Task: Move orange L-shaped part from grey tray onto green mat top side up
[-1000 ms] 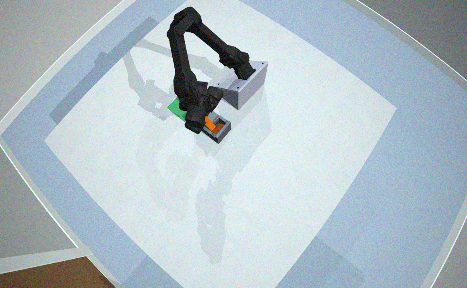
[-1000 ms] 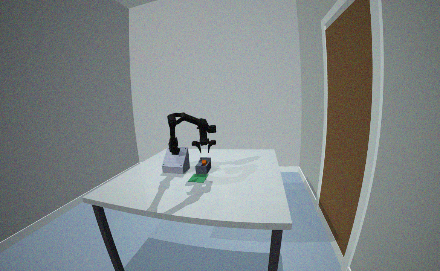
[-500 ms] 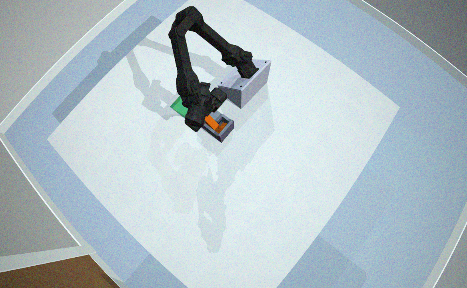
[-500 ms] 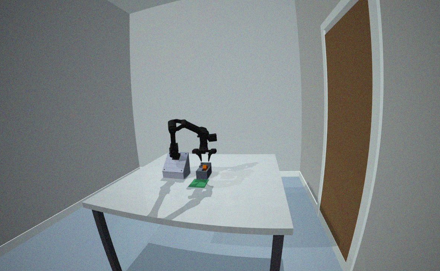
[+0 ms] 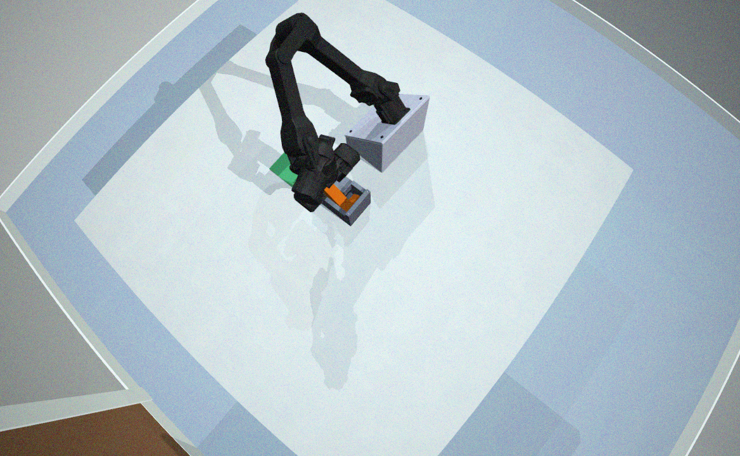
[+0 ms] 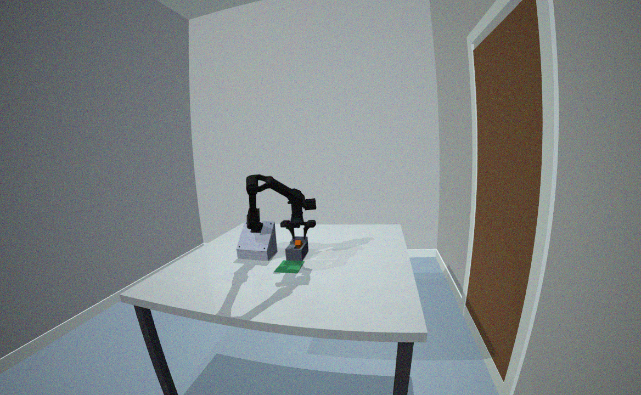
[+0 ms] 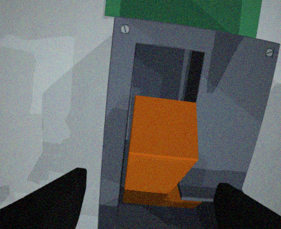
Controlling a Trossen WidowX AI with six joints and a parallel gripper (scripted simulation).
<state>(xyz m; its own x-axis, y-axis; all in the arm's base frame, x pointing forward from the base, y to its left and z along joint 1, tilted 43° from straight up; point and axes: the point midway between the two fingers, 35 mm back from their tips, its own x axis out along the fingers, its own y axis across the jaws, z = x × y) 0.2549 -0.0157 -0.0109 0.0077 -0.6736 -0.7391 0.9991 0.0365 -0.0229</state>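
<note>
Right now my gripper tip is 20 mm past the orange L-shaped part, 30 mm to the right of it and 60 mm above it. Also, from my gripper tip: green mat (10 mm behind, 150 mm to the right, 120 mm below).
</note>
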